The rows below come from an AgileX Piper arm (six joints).
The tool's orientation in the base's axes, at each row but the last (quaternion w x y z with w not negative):
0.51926 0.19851 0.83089 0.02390
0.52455 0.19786 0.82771 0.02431
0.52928 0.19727 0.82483 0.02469
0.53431 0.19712 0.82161 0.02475
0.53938 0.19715 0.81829 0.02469
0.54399 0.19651 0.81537 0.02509
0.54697 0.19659 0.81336 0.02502
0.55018 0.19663 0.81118 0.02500
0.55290 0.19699 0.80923 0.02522
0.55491 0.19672 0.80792 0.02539
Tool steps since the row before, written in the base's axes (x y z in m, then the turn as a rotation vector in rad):
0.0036 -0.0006 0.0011 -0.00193 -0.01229 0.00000
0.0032 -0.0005 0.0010 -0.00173 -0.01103 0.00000
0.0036 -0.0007 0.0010 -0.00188 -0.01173 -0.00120
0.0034 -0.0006 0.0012 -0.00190 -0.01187 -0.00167
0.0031 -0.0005 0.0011 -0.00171 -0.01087 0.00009
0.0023 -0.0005 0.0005 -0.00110 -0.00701 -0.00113
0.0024 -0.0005 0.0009 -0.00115 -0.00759 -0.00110
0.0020 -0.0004 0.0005 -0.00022 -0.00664 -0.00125
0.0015 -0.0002 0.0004 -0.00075 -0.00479 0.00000
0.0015 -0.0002 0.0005 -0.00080 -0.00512 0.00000
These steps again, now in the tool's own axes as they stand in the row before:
-0.0025 0.0008 0.0027 -0.00362 -0.01190 0.00036
-0.0022 0.0008 0.0024 -0.00325 -0.01068 0.00033
-0.0024 0.0007 0.0029 -0.00241 -0.01166 0.00084
-0.0024 0.0008 0.0026 -0.00204 -0.01192 0.00105
-0.0022 0.0007 0.0024 -0.00329 -0.01050 0.00031
-0.0014 0.0003 0.0019 -0.00108 -0.00707 0.00069
-0.0017 0.0005 0.0019 -0.00129 -0.00761 0.00073
-0.0012 0.0003 0.0017 -0.00113 -0.00650 0.00146
-0.0009 0.0004 0.0012 -0.00143 -0.00463 0.00017
-0.0010 0.0004 0.0012 -0.00153 -0.00495 0.00018

